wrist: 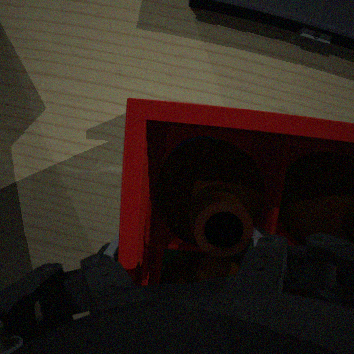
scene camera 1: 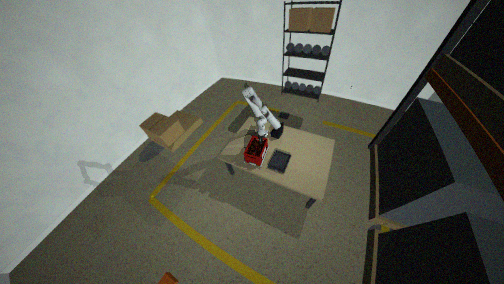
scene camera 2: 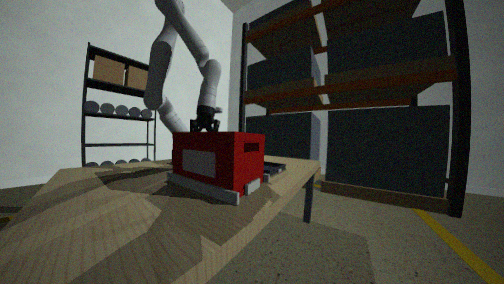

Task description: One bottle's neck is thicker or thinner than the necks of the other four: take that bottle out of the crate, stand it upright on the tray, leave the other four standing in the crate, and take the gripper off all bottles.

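Places are measured from the arm's base along level axes (x ahead, y left, z up), in metres.
Where they show: gripper, fingertip midpoint: (wrist: 182,242) (scene camera 1: 260,141); arm's base, link origin: (scene camera 1: 278,127).
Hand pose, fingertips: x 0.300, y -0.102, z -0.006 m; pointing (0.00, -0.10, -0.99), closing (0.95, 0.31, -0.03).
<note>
Things, the pixels of their centre, and the offset from my fingertips.
- red crate, body centre: (wrist: 319,253) (scene camera 2: 218,157) (scene camera 1: 256,150) dy -0.006, dx +0.111, dz -0.040 m
- brown bottle, body centre: (wrist: 207,189) dy +0.025, dx +0.013, dz -0.042 m
- second bottle, body centre: (wrist: 325,201) dy +0.035, dx +0.103, dz -0.042 m
- dark tray, body centre: (scene camera 2: 257,165) (scene camera 1: 279,161) dy +0.279, dx +0.093, dz -0.115 m
The red crate (scene camera 1: 250,158) (scene camera 2: 233,159) (wrist: 133,182) stands on the wooden table with dark bottles upright inside. My gripper (scene camera 1: 261,140) (scene camera 2: 204,127) (wrist: 182,242) reaches down into the crate's near-left corner and is shut on the neck of a brown bottle (wrist: 199,227), whose open mouth shows just ahead of the fingers. That bottle is still inside the crate. A second bottle (wrist: 316,197) stands to its right. The other bottles are hidden. The dark tray (scene camera 1: 279,160) (scene camera 2: 274,167) (wrist: 274,8) lies flat beside the crate.
Grey blocks (scene camera 2: 203,189) brace the crate's foot. The arm's black base (scene camera 1: 276,132) sits at the table's back edge. A black shelf rack (scene camera 1: 283,54) (scene camera 2: 83,101) stands by the far wall; large dark storage racks (scene camera 2: 243,76) stand to the right. Cardboard boxes (scene camera 1: 166,128) lie on the floor.
</note>
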